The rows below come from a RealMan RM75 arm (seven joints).
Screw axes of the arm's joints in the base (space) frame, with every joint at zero. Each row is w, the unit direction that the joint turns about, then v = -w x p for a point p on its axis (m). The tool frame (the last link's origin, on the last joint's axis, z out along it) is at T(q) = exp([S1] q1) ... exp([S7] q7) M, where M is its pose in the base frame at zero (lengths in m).
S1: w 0 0 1 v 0 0 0
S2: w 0 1 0 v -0.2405 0 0
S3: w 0 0 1 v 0 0 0
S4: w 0 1 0 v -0.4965 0 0
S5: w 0 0 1 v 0 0 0
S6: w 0 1 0 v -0.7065 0 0
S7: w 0 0 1 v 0 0 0
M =
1 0 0 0
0 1 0 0
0 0 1 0.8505
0 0 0 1
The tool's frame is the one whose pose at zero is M.
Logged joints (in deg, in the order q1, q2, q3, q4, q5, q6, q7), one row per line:
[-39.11 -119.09 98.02 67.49 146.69 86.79 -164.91]
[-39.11 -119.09 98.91 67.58 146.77 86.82 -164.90]
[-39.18 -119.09 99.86 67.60 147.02 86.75 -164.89]
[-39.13 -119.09 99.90 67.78 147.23 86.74 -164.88]
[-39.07 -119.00 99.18 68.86 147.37 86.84 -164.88]
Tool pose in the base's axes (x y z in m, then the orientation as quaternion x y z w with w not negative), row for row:
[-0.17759 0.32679 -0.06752 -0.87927 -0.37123 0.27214 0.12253]
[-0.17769 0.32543 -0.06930 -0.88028 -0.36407 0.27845 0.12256]
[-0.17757 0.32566 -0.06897 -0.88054 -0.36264 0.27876 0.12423]
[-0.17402 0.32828 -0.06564 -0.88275 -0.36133 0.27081 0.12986]
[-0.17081 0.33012 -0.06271 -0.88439 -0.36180 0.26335 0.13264]
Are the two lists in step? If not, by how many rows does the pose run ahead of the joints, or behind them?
The pose runs 1 row ahead of the joints: the pose in row i belongs to the joints in row i + 1.
